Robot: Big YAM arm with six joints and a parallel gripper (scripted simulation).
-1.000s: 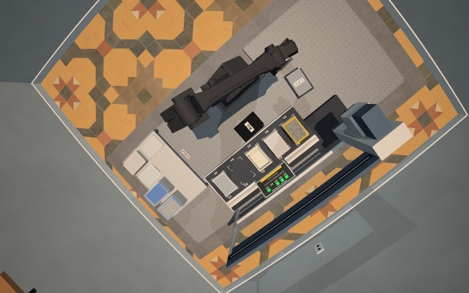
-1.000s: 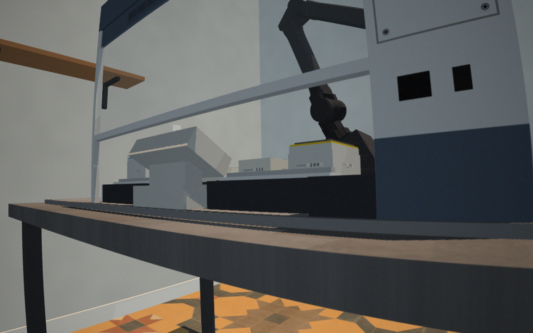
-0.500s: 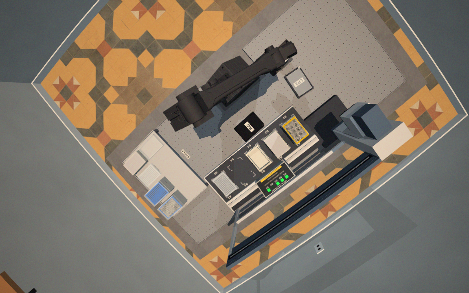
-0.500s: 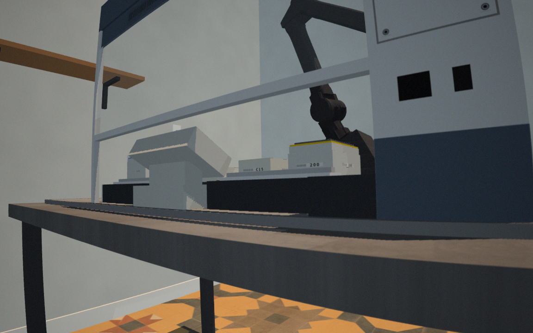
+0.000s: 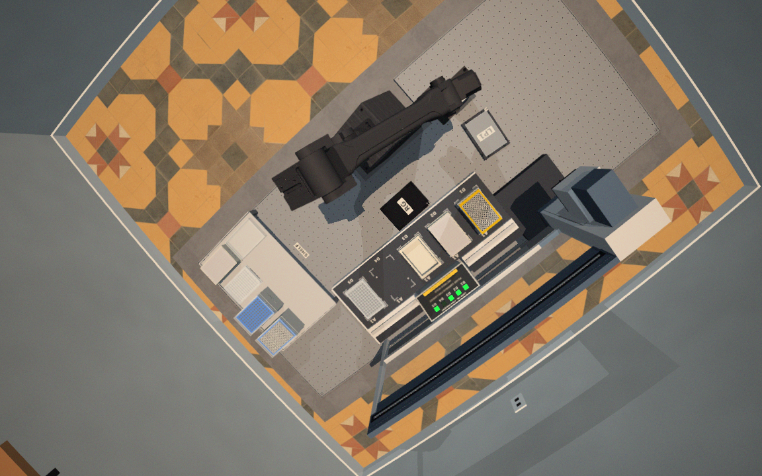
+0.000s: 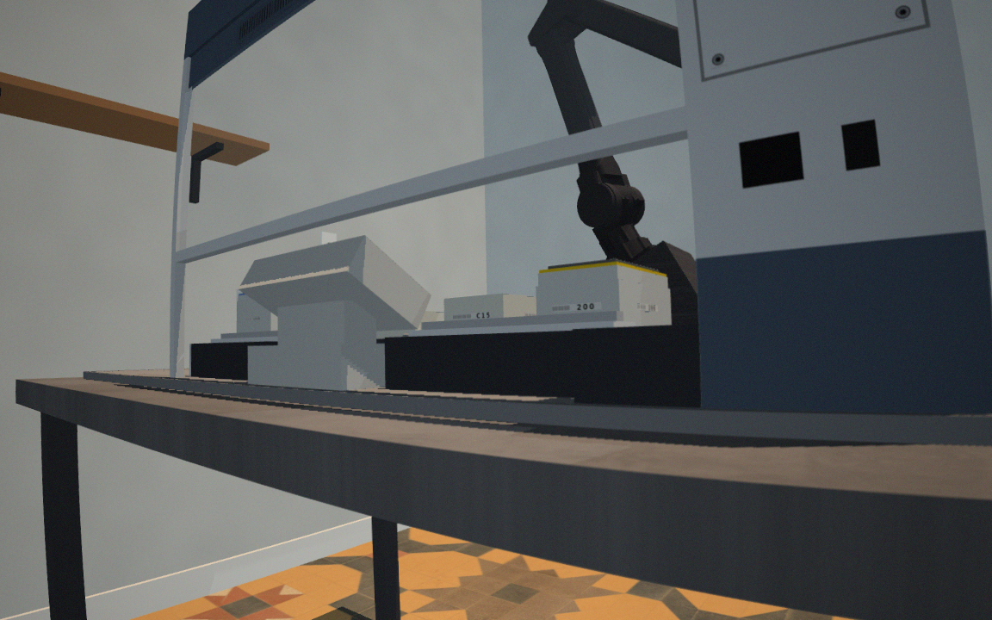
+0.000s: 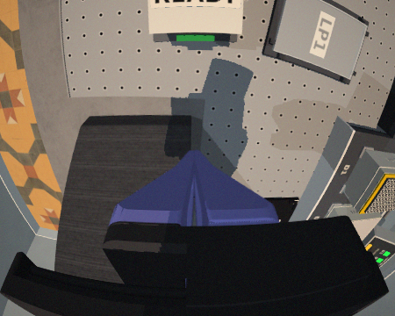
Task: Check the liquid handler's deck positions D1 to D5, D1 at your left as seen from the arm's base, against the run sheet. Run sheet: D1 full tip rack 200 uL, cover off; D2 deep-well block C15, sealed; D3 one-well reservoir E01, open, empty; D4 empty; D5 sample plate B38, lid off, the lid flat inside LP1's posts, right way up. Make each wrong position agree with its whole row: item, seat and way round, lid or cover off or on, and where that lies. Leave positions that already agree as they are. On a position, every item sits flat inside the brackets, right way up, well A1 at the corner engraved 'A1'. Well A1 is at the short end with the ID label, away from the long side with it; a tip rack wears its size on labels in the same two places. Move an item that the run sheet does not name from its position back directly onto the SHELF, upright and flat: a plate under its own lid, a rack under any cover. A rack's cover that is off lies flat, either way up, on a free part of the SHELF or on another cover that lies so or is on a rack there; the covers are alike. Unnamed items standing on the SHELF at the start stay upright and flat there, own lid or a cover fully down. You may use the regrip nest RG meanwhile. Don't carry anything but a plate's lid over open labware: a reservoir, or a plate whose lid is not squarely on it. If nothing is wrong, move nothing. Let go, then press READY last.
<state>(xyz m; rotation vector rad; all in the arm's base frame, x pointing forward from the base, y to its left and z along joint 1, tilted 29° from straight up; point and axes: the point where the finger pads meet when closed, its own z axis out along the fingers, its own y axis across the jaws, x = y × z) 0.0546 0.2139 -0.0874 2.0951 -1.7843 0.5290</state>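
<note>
My gripper is now 10 cm above the green button, 6 cm to the right of it and 1 cm past it. Also, from my hand: cream reservoir 36 cm ahead, 32 cm to the right, 12 cm below; then white sealed block 35 cm ahead, 19 cm to the right, 11 cm below; then yellow-rimmed tip rack 35 cm ahead, 9 cm below, 6 cm to the right.
</note>
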